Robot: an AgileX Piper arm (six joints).
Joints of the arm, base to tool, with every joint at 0 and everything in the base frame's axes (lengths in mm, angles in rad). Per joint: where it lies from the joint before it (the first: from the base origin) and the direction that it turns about. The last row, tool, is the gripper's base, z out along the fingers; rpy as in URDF.
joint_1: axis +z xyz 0 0 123
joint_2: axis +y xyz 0 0 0
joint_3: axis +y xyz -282.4 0 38.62
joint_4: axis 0.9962 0 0.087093 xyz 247.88 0 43.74
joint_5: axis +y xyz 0 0 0
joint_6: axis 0.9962 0 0.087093 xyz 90.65 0 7.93
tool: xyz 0 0 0 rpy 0 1.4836 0
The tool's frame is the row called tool.
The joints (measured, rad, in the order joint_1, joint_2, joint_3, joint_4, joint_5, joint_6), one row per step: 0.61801, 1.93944, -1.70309, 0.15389, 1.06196, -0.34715; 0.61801, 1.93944, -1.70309, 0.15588, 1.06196, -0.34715; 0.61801, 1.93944, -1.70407, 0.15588, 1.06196, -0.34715; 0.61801, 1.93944, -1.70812, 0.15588, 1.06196, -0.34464; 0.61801, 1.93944, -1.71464, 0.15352, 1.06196, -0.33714; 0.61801, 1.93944, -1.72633, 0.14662, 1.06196, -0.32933; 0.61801, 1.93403, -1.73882, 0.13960, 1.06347, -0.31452; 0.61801, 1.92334, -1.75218, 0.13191, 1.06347, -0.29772; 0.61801, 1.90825, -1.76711, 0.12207, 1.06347, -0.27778; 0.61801, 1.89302, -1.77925, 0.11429, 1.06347, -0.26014; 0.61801, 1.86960, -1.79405, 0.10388, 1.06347, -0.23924; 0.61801, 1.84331, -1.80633, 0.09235, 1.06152, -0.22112; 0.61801, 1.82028, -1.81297, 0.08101, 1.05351, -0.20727; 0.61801, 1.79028, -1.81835, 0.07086, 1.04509, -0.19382
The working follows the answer.
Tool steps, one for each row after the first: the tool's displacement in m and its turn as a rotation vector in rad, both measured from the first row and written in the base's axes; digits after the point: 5 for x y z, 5 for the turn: -0.00009, 0.00013, 0.00002, 0.00160, 0.00114, -0.00030; -0.00001, 0.00019, 0.00030, 0.00217, 0.00034, -0.00029; 0.00032, 0.00042, 0.00145, 0.00505, -0.00217, -0.00261; 0.00094, 0.00063, 0.00328, 0.00855, -0.00645, -0.00919; 0.00215, 0.00083, 0.00653, 0.01154, -0.01745, -0.01544; 0.00257, 0.00046, 0.01226, 0.01891, -0.03008, -0.02795; 0.00240, -0.00041, 0.02056, 0.03098, -0.04857, -0.04249; 0.00162, -0.00191, 0.03116, 0.04608, -0.07196, -0.05973; 0.00035, -0.00357, 0.04104, 0.06109, -0.09259, -0.07512; -0.00224, -0.00642, 0.05509, 0.08204, -0.12212, -0.09333; -0.00564, -0.00997, 0.06960, 0.10337, -0.15484, -0.10927; -0.00863, -0.01323, 0.08131, 0.12230, -0.18648, -0.12203; -0.01334, -0.01759, 0.09541, 0.14637, -0.22208, -0.13454
Tool pose at each row, in the base's axes (x y z in m, rotation vector in rad; rounded; the steps above come from the unrounded poses): 0.33623, 0.25397, 0.27275, -1.23305, 2.50593, 0.27368; 0.33614, 0.25410, 0.27277, -1.23223, 2.50636, 0.27635; 0.33622, 0.25416, 0.27305, -1.23189, 2.50544, 0.27649; 0.33655, 0.25439, 0.27420, -1.22740, 2.50333, 0.27772; 0.33717, 0.25461, 0.27603, -1.21691, 2.50177, 0.27744; 0.33838, 0.25480, 0.27928, -1.20601, 2.49453, 0.27205; 0.33880, 0.25444, 0.28501, -1.18519, 2.48730, 0.26936; 0.33862, 0.25357, 0.29331, -1.15921, 2.47396, 0.26788; 0.33785, 0.25206, 0.30391, -1.12809, 2.45632, 0.26604; 0.33657, 0.25040, 0.31379, -1.09996, 2.43989, 0.26635; 0.33399, 0.24755, 0.32784, -1.06502, 2.41443, 0.26700; 0.33058, 0.24400, 0.34235, -1.03260, 2.38477, 0.26644; 0.32760, 0.24075, 0.35406, -1.00542, 2.35542, 0.26452; 0.32289, 0.23638, 0.36816, -0.97632, 2.32016, 0.26585

